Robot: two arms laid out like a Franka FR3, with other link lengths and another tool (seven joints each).
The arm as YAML. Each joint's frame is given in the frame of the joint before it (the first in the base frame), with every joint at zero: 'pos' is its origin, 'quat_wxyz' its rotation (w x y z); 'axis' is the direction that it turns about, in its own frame. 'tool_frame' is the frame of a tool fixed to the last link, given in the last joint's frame.
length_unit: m
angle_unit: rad
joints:
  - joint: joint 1
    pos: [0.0, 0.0, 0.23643]
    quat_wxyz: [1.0, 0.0, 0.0, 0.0]
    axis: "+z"
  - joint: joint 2
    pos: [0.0, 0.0, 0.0]
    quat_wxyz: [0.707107, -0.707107, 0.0, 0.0]
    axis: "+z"
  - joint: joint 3
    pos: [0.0, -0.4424, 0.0]
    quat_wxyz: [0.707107, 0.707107, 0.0, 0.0]
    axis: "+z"
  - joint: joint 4
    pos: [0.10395, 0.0, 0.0]
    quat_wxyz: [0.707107, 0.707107, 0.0, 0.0]
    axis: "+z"
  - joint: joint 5
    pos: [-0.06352, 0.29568, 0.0]
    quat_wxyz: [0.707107, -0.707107, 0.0, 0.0]
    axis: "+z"
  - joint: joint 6
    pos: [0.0, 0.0, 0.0]
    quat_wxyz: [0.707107, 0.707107, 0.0, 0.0]
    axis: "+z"
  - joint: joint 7
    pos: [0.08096, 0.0, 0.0]
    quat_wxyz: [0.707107, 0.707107, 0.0, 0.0]
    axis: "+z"
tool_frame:
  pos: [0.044, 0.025, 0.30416]
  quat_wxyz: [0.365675, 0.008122, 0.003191, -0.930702]
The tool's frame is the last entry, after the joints.
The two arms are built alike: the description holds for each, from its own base.
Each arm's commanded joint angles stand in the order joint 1, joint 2, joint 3, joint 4, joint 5, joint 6, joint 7.
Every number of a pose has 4 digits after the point.
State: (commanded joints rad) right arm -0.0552 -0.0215 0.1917 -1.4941 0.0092 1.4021 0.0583; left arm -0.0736 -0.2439 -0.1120 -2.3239 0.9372 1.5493 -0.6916
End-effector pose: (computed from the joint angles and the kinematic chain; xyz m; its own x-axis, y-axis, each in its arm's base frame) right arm 0.4830 0.0424 0.4607 -0.7809 0.6207 0.0700 0.6189 0.7840 -0.0477; left arm 0.3467 0.1886 0.3955 -0.8250 0.1395 0.5477 0.5394 0.4839 0.6891
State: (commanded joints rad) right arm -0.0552 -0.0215 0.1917 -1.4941 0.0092 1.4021 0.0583; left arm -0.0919 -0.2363 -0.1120 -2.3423 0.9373 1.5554 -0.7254
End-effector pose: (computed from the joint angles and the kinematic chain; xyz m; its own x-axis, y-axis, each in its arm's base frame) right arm 0.4830 0.0424 0.4607 -0.7809 0.6207 0.0700 0.6189 0.7840 -0.0477; left arm 0.3481 0.1833 0.3881 -0.8277 0.1411 0.5432 0.5377 0.4764 0.6956
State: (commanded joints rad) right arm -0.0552 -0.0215 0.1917 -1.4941 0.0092 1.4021 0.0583; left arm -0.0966 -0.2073 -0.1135 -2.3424 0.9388 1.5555 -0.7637
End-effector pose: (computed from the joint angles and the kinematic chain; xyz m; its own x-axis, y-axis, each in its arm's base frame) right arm 0.4830 0.0424 0.4607 -0.7809 0.6207 0.0700 0.6189 0.7840 -0.0477; left arm 0.3543 0.1819 0.3804 -0.8316 0.1263 0.5408 0.5292 0.4754 0.7028
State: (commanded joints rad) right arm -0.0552 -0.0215 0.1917 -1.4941 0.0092 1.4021 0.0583; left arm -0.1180 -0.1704 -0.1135 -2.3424 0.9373 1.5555 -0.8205
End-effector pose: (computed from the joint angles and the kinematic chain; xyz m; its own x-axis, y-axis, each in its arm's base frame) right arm 0.4830 0.0424 0.4607 -0.7809 0.6207 0.0700 0.6189 0.7840 -0.0477; left arm 0.3639 0.1748 0.3699 -0.8391 0.1152 0.5317 0.5175 0.4704 0.7148
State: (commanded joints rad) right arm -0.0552 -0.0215 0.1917 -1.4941 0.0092 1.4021 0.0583; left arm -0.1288 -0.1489 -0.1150 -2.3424 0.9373 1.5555 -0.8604
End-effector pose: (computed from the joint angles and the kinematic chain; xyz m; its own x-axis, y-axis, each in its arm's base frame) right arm 0.4830 0.0424 0.4607 -0.7809 0.6207 0.0700 0.6189 0.7840 -0.0477; left arm 0.3694 0.1709 0.3642 -0.8469 0.1053 0.5212 0.5049 0.4670 0.7259
